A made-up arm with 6 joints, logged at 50 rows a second.
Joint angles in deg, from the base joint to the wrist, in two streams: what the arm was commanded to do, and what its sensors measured. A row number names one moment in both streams.
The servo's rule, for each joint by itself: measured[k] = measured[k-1] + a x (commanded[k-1-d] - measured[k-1]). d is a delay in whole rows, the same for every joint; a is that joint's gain. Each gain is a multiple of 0.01, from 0.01 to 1. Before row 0 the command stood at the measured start. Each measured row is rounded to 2 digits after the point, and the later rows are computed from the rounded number. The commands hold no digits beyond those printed.
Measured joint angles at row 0:
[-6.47 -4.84 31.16 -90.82 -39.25 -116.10]
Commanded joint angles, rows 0 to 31:
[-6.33 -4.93 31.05 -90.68 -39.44 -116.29]
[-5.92 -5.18 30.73 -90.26 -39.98 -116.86]
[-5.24 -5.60 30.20 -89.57 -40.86 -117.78]
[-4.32 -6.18 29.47 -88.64 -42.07 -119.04]
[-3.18 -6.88 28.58 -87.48 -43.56 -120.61]
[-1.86 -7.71 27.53 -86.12 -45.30 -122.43]
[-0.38 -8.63 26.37 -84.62 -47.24 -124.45]
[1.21 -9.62 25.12 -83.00 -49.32 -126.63]
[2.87 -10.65 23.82 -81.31 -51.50 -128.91]
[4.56 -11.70 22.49 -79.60 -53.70 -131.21]
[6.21 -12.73 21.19 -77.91 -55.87 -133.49]
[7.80 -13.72 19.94 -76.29 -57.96 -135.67]
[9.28 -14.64 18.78 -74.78 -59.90 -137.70]
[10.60 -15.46 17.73 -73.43 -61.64 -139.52]
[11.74 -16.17 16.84 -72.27 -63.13 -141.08]
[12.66 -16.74 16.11 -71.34 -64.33 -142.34]
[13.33 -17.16 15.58 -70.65 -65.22 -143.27]
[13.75 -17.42 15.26 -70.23 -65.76 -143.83]
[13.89 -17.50 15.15 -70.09 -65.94 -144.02]
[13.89 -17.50 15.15 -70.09 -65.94 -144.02]
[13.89 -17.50 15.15 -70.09 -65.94 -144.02]
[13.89 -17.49 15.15 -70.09 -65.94 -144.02]
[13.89 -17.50 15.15 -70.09 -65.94 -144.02]
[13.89 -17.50 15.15 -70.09 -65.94 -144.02]
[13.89 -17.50 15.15 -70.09 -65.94 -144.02]
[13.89 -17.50 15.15 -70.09 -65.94 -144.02]
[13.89 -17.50 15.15 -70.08 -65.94 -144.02]
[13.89 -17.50 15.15 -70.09 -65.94 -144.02]
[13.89 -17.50 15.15 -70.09 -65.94 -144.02]
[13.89 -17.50 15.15 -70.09 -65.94 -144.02]
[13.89 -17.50 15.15 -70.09 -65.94 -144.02]
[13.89 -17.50 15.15 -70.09 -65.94 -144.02]
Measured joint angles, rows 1 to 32:
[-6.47 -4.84 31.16 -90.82 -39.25 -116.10]
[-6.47 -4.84 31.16 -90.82 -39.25 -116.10]
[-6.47 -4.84 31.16 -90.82 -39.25 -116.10]
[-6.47 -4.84 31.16 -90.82 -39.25 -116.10]
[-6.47 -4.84 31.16 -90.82 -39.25 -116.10]
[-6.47 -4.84 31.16 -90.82 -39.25 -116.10]
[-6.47 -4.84 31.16 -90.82 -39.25 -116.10]
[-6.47 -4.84 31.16 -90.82 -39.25 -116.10]
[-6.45 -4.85 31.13 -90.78 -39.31 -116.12]
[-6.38 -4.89 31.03 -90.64 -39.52 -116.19]
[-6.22 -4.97 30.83 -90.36 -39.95 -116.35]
[-5.95 -5.10 30.50 -89.91 -40.63 -116.62]
[-5.56 -5.30 30.04 -89.28 -41.57 -117.02]
[-5.04 -5.57 29.44 -88.46 -42.76 -117.56]
[-4.39 -5.91 28.70 -87.46 -44.19 -118.25]
[-3.61 -6.32 27.84 -86.30 -45.83 -119.09]
[-2.70 -6.80 26.88 -85.00 -47.64 -120.07]
[-1.68 -7.34 25.83 -83.60 -49.58 -121.18]
[-0.58 -7.93 24.72 -82.12 -51.59 -122.41]
[0.59 -8.57 23.57 -80.60 -53.63 -123.74]
[1.81 -9.24 22.42 -79.09 -55.64 -125.14]
[3.04 -9.92 21.29 -77.62 -57.56 -126.58]
[4.26 -10.61 20.22 -76.23 -59.34 -128.03]
[5.44 -11.28 19.23 -74.96 -60.94 -129.46]
[6.54 -11.93 18.35 -73.84 -62.31 -130.84]
[7.55 -12.53 17.61 -72.90 -63.41 -132.14]
[8.44 -13.08 17.02 -72.17 -64.22 -133.33]
[9.20 -13.57 16.57 -71.63 -64.77 -134.40]
[9.86 -14.00 16.23 -71.23 -65.14 -135.36]
[10.42 -14.38 15.97 -70.93 -65.40 -136.23]
[10.91 -14.72 15.77 -70.71 -65.57 -137.01]
[11.33 -15.03 15.62 -70.55 -65.69 -137.71]
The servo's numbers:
d 8
a 0.14 0.11 0.24 0.26 0.32 0.10

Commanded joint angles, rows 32 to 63:
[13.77 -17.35 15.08 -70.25 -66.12 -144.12]
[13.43 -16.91 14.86 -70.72 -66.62 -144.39]
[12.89 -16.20 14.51 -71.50 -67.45 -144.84]
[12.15 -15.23 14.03 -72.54 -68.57 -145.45]
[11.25 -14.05 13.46 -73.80 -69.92 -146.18]
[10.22 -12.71 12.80 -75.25 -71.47 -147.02]
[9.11 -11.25 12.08 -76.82 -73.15 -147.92]
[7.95 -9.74 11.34 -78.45 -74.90 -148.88]
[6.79 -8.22 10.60 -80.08 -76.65 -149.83]
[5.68 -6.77 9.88 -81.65 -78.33 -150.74]
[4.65 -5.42 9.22 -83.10 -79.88 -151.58]
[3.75 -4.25 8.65 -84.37 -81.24 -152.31]
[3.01 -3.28 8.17 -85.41 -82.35 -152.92]
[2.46 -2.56 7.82 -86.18 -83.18 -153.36]
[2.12 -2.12 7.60 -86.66 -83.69 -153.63]
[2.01 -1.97 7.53 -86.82 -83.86 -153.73]
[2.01 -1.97 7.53 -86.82 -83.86 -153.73]
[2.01 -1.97 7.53 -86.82 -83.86 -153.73]
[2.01 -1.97 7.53 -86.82 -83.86 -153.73]
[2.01 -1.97 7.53 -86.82 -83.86 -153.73]
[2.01 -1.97 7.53 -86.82 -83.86 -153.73]
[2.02 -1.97 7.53 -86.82 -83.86 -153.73]
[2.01 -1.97 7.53 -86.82 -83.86 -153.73]
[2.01 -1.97 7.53 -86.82 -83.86 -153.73]
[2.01 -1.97 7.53 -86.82 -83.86 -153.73]
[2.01 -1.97 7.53 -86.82 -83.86 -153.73]
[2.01 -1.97 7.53 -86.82 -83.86 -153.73]
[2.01 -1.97 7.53 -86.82 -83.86 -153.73]
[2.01 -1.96 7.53 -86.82 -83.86 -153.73]
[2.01 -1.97 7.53 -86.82 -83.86 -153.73]
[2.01 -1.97 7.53 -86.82 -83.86 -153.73]
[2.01 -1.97 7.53 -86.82 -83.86 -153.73]
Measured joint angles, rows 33 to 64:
[11.69 -15.30 15.51 -70.43 -65.77 -138.34]
[12.00 -15.54 15.42 -70.34 -65.82 -138.91]
[12.26 -15.76 15.36 -70.27 -65.86 -139.42]
[12.49 -15.95 15.31 -70.22 -65.89 -139.88]
[12.69 -16.12 15.27 -70.19 -65.91 -140.29]
[12.86 -16.27 15.24 -70.16 -65.92 -140.66]
[13.00 -16.41 15.22 -70.14 -65.93 -141.00]
[13.12 -16.53 15.20 -70.13 -65.93 -141.30]
[13.21 -16.62 15.17 -70.16 -65.99 -141.58]
[13.24 -16.65 15.10 -70.31 -66.19 -141.86]
[13.19 -16.60 14.96 -70.62 -66.59 -142.16]
[13.04 -16.45 14.74 -71.12 -67.22 -142.49]
[12.79 -16.19 14.43 -71.82 -68.08 -142.86]
[12.43 -15.81 14.04 -72.71 -69.16 -143.28]
[11.97 -15.31 13.57 -73.78 -70.44 -143.74]
[11.41 -14.70 13.03 -74.99 -71.87 -144.25]
[10.76 -13.99 12.45 -76.31 -73.40 -144.81]
[10.05 -13.20 11.83 -77.70 -74.98 -145.40]
[9.29 -12.34 11.20 -79.10 -76.55 -146.02]
[8.51 -11.45 10.59 -80.47 -78.05 -146.65]
[7.74 -10.55 10.01 -81.75 -79.43 -147.28]
[7.00 -9.67 9.48 -82.90 -80.63 -147.89]
[6.32 -8.84 9.03 -83.88 -81.61 -148.46]
[5.72 -8.08 8.67 -84.64 -82.33 -148.99]
[5.20 -7.41 8.40 -85.21 -82.82 -149.46]
[4.75 -6.81 8.19 -85.63 -83.15 -149.89]
[4.37 -6.28 8.03 -85.94 -83.38 -150.27]
[4.04 -5.81 7.91 -86.17 -83.53 -150.62]
[3.76 -5.39 7.82 -86.34 -83.64 -150.93]
[3.52 -5.01 7.75 -86.46 -83.71 -151.21]
[3.31 -4.68 7.70 -86.55 -83.76 -151.46]
[3.13 -4.38 7.66 -86.62 -83.79 -151.69]

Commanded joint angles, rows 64 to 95:
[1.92 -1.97 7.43 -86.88 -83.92 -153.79]
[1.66 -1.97 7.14 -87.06 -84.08 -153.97]
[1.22 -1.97 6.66 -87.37 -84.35 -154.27]
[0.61 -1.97 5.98 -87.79 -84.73 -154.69]
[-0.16 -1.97 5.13 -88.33 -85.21 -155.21]
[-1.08 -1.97 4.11 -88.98 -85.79 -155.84]
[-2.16 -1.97 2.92 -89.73 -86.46 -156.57]
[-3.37 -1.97 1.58 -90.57 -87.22 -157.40]
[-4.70 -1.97 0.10 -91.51 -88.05 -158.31]
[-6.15 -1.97 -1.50 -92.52 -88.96 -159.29]
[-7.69 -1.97 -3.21 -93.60 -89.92 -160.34]
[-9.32 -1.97 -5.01 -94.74 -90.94 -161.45]
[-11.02 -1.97 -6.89 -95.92 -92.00 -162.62]
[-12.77 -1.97 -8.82 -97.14 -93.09 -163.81]
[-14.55 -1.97 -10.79 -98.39 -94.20 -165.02]
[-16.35 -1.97 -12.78 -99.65 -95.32 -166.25]
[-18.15 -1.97 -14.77 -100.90 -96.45 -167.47]
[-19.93 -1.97 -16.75 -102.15 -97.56 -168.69]
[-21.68 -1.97 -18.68 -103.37 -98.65 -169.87]
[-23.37 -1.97 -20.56 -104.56 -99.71 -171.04]
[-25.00 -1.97 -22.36 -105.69 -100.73 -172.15]
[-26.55 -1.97 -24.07 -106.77 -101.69 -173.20]
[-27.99 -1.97 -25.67 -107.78 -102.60 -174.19]
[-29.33 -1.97 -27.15 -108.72 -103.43 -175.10]
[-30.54 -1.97 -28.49 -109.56 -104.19 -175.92]
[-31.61 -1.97 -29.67 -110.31 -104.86 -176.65]
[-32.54 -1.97 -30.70 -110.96 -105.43 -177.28]
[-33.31 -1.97 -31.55 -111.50 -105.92 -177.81]
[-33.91 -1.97 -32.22 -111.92 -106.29 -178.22]
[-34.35 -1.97 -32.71 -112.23 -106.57 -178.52]
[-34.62 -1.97 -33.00 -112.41 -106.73 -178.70]
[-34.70 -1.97 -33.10 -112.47 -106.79 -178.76]
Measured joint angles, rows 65 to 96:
[2.97 -4.11 7.63 -86.67 -83.81 -151.89]
[2.84 -3.87 7.61 -86.71 -83.83 -152.07]
[2.72 -3.66 7.59 -86.74 -83.84 -152.24]
[2.62 -3.47 7.58 -86.76 -83.85 -152.39]
[2.53 -3.30 7.57 -86.78 -83.85 -152.52]
[2.46 -3.15 7.56 -86.79 -83.85 -152.64]
[2.40 -3.02 7.55 -86.80 -83.85 -152.75]
[2.35 -2.90 7.55 -86.81 -83.85 -152.85]
[2.29 -2.80 7.52 -86.83 -83.87 -152.94]
[2.20 -2.71 7.43 -86.89 -83.94 -153.04]
[2.06 -2.63 7.25 -87.01 -84.07 -153.16]
[1.86 -2.56 6.95 -87.21 -84.28 -153.31]
[1.58 -2.50 6.51 -87.50 -84.58 -153.50]
[1.21 -2.44 5.93 -87.88 -84.97 -153.73]
[0.74 -2.39 5.21 -88.36 -85.45 -154.01]
[0.16 -2.34 4.34 -88.93 -86.02 -154.35]
[-0.52 -2.30 3.32 -89.60 -86.67 -154.75]
[-1.31 -2.26 2.16 -90.36 -87.40 -155.20]
[-2.20 -2.23 0.87 -91.20 -88.21 -155.71]
[-3.20 -2.20 -0.54 -92.12 -89.08 -156.28]
[-4.29 -2.17 -2.06 -93.11 -90.01 -156.91]
[-5.48 -2.15 -3.68 -94.16 -91.00 -157.60]
[-6.75 -2.13 -5.39 -95.26 -92.02 -158.34]
[-8.09 -2.11 -7.16 -96.40 -93.08 -159.13]
[-9.50 -2.09 -8.99 -97.57 -94.16 -159.96]
[-10.96 -2.08 -10.85 -98.76 -95.25 -160.83]
[-12.46 -2.07 -12.73 -99.96 -96.34 -161.73]
[-13.99 -2.06 -14.61 -101.16 -97.42 -162.66]
[-15.53 -2.05 -16.47 -102.34 -98.48 -163.61]
[-17.07 -2.04 -18.29 -103.49 -99.51 -164.57]
[-18.60 -2.03 -20.06 -104.61 -100.50 -165.53]
[-20.10 -2.02 -21.76 -105.68 -101.44 -166.49]

